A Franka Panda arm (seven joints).
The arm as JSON. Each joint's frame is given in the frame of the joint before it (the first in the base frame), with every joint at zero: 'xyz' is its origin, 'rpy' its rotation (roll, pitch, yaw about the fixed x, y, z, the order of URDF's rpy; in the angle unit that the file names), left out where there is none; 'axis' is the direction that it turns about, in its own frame. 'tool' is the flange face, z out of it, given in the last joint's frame.
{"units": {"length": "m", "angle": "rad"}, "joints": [
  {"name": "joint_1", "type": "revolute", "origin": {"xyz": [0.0, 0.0, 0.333]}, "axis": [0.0, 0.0, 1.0]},
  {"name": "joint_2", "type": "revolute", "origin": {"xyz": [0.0, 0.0, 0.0]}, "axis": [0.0, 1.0, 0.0]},
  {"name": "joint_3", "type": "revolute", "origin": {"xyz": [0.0, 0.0, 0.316]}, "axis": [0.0, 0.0, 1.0]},
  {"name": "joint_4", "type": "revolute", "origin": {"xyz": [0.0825, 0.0, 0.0]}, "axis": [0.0, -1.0, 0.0]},
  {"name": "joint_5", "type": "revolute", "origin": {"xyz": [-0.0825, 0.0, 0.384]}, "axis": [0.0, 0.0, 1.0]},
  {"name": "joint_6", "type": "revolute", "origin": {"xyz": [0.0, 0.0, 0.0]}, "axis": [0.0, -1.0, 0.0]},
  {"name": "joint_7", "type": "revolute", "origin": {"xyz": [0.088, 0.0, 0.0]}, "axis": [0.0, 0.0, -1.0]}
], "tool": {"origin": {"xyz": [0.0, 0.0, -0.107], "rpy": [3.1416, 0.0, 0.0]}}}
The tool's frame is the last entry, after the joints.
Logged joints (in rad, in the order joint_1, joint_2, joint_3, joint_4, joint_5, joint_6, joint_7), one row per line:
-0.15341 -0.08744 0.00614 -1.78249 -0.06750 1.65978 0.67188
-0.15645 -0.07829 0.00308 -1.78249 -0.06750 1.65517 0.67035
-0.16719 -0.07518 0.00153 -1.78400 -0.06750 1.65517 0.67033
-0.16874 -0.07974 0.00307 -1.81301 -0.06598 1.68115 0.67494
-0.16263 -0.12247 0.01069 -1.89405 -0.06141 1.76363 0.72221
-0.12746 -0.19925 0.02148 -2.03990 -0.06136 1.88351 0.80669
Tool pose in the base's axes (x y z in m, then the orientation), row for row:
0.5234 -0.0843 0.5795 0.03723 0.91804 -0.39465 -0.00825
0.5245 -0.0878 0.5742 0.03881 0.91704 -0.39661 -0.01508
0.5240 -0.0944 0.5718 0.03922 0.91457 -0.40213 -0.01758
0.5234 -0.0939 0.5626 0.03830 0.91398 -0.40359 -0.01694
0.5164 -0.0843 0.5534 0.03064 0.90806 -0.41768 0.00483
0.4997 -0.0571 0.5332 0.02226 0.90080 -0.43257 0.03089
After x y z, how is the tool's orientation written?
As a quaternion, w x y z.
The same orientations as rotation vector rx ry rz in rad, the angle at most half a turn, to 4 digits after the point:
2.8177 -1.2113 -0.0253
2.8119 -1.2161 -0.0462
2.8036 -1.2327 -0.0539
2.8034 -1.2379 -0.0520
2.7984 -1.2872 0.0149
2.7905 -1.3400 0.0957

